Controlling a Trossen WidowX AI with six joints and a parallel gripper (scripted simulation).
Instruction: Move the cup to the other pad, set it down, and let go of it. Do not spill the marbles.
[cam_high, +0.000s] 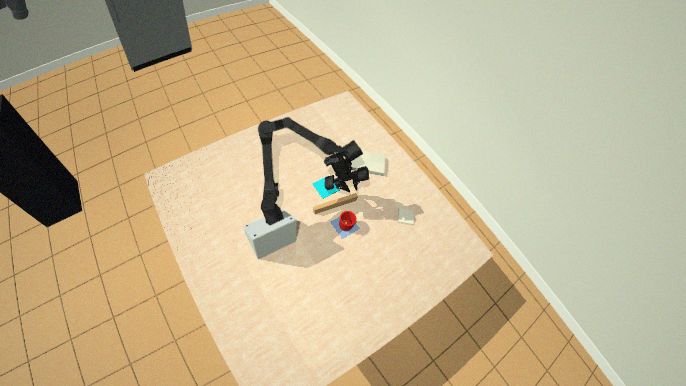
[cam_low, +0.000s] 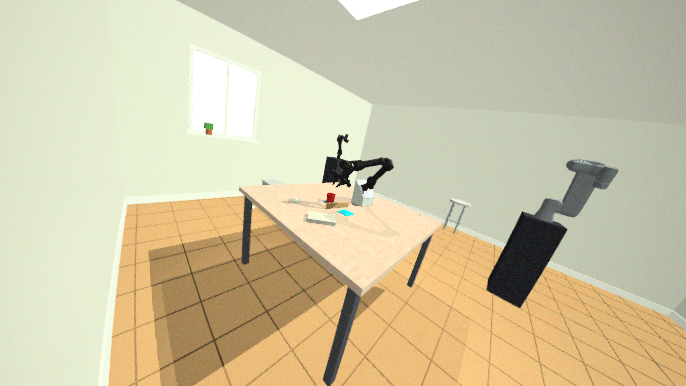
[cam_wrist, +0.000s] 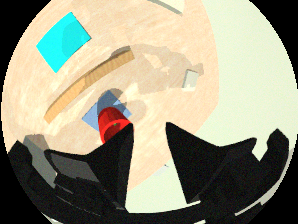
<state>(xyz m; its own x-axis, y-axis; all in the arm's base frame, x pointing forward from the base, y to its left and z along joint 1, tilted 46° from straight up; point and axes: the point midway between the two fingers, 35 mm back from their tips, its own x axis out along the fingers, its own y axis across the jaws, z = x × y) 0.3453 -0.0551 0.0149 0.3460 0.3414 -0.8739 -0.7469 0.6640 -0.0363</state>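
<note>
My gripper tip is now 13 cm above the red cup, 7 cm to the left of it and 5 cm past it. The rest, counted from my gripper tip: blue pad 17 cm below, 6 cm to the right, 6 cm behind; then wooden bar 16 cm below, 5 cm to the left, 4 cm behind.
</note>
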